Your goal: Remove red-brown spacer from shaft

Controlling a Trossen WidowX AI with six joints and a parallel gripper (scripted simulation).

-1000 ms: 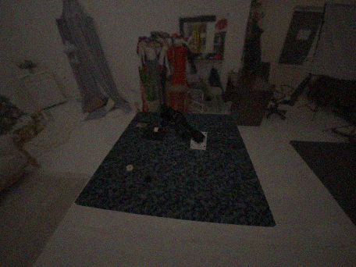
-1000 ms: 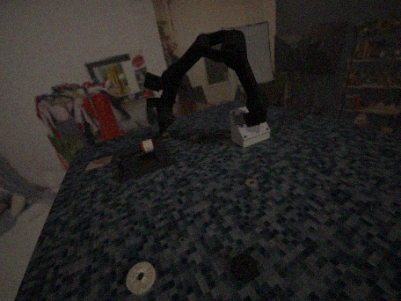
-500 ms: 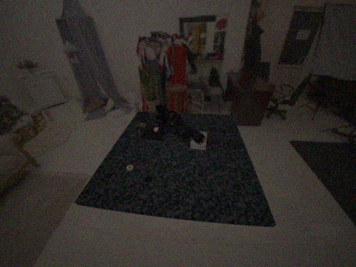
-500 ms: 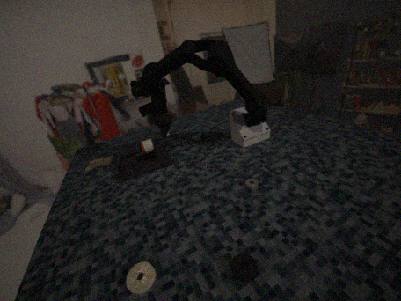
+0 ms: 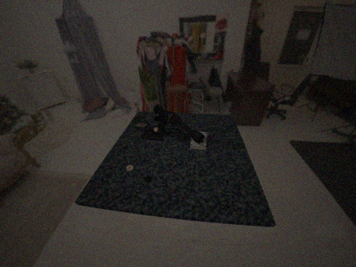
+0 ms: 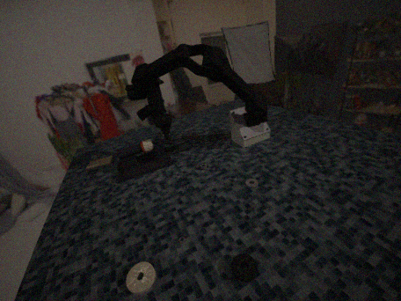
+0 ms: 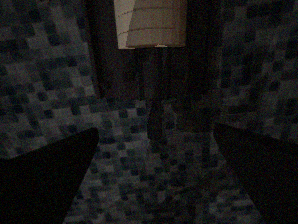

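Right now the shaft is 50 mm ahead of my gripper tip and 20 mm below it. The rest, counted from my gripper tip: tan card (340 mm ahead, 150 mm to the right, 100 mm below); red-brown spacer (100 mm ahead, 30 mm below, 10 mm to the left); pale spacer (70 mm ahead, 30 mm below).
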